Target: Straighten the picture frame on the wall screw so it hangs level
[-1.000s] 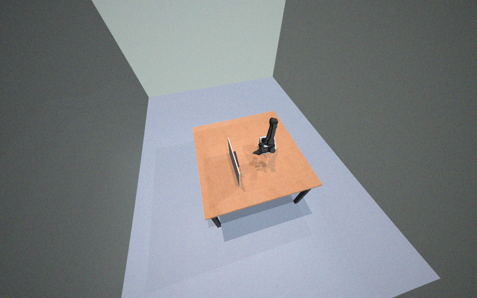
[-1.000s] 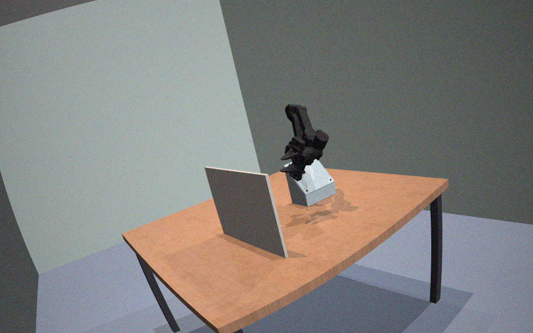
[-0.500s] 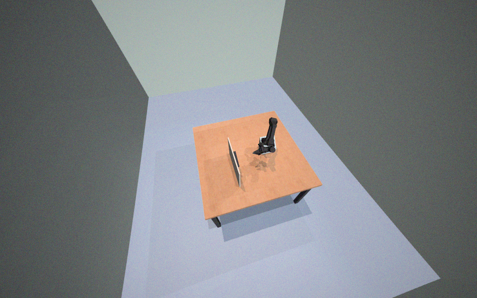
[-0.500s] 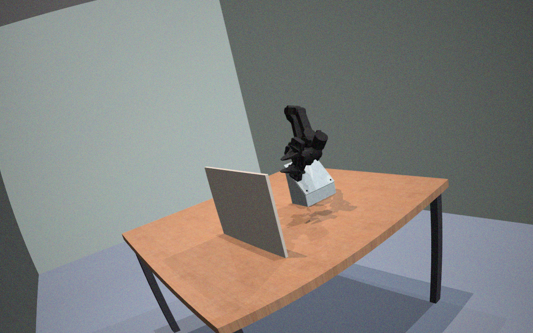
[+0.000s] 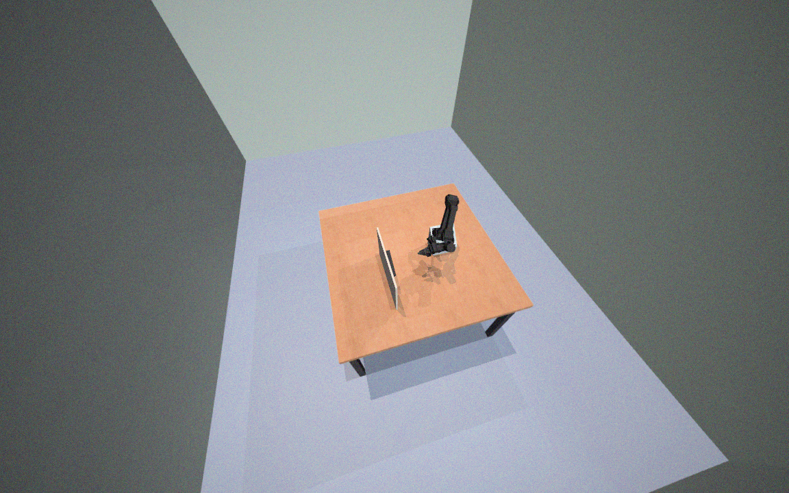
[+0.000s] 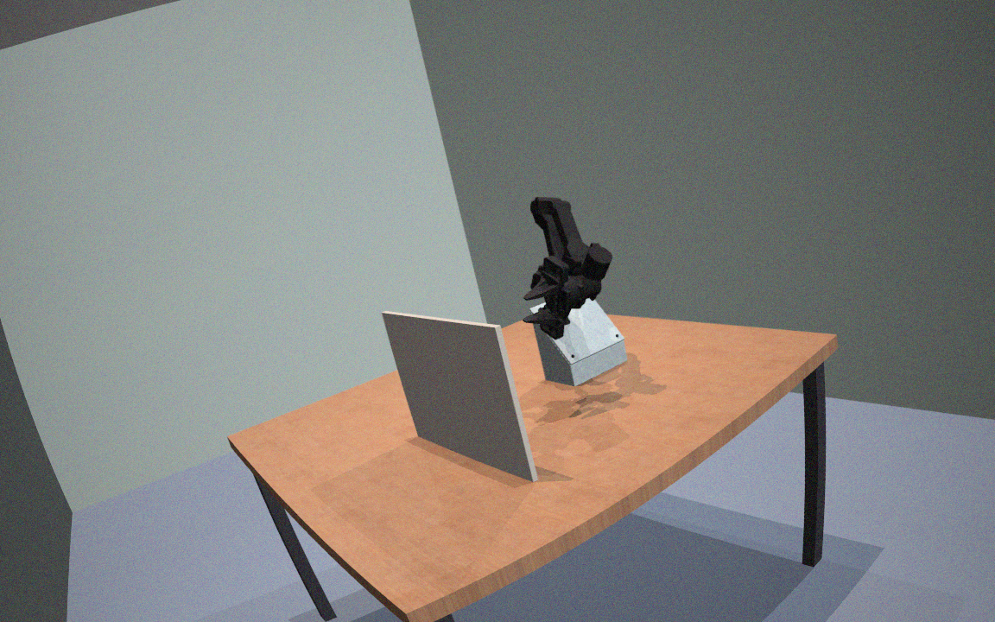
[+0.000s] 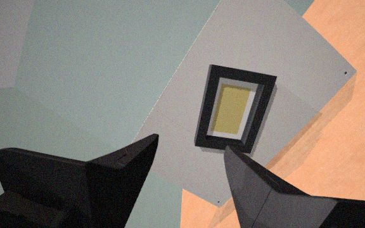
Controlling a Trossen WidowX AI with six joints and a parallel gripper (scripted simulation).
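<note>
The picture frame lies 200 mm ahead of my gripper tip and 90 mm below it. From my gripper tip the other things lie so: wall panel (210 mm ahead, 20 mm to the left, 100 mm below).
</note>
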